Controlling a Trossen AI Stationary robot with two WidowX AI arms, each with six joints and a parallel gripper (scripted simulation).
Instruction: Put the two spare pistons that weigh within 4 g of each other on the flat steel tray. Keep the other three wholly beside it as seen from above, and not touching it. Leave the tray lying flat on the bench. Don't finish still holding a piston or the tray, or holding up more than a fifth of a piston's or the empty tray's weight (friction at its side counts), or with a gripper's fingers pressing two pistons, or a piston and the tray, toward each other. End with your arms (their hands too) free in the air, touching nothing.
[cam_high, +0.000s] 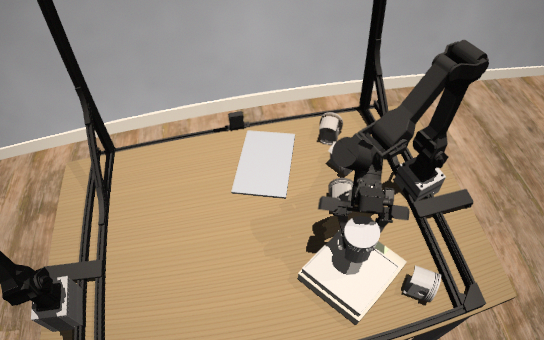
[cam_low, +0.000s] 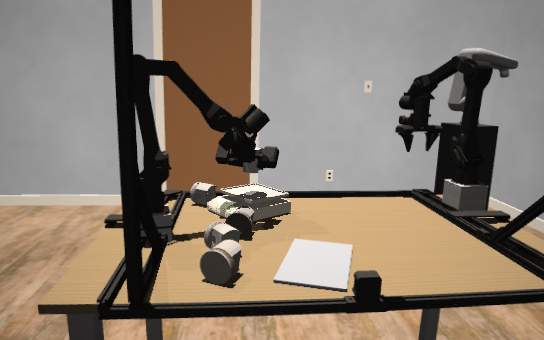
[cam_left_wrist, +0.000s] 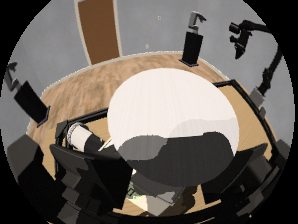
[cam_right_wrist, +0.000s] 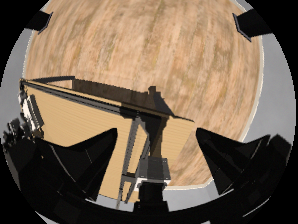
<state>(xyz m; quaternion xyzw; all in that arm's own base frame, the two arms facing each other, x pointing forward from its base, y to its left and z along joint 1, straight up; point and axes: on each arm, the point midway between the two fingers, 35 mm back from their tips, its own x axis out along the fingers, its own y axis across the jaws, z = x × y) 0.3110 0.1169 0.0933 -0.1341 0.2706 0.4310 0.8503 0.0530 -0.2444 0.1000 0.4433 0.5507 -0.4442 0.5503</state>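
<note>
The flat steel tray is 390 mm behind my left hand, 160 mm below it and 60 mm to the right of it.
</note>
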